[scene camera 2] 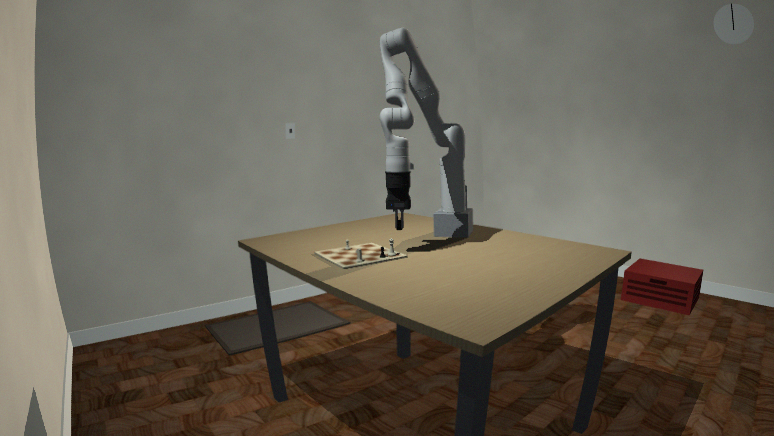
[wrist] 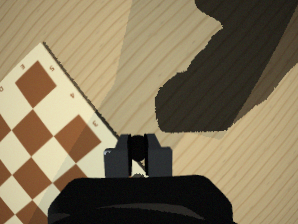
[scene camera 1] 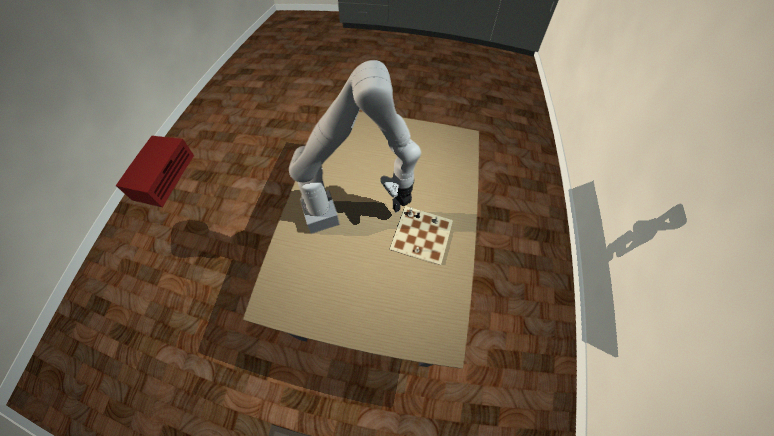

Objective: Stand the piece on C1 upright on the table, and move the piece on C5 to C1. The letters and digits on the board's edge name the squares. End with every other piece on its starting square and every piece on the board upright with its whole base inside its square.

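Through scene camera 1 I see a chessboard (scene camera 1: 431, 238). Scene camera 2 gives me my gripper (scene camera 2: 399, 227). In the wrist view the chessboard (wrist: 59, 137) is visible again, and so is my gripper (wrist: 137, 148).
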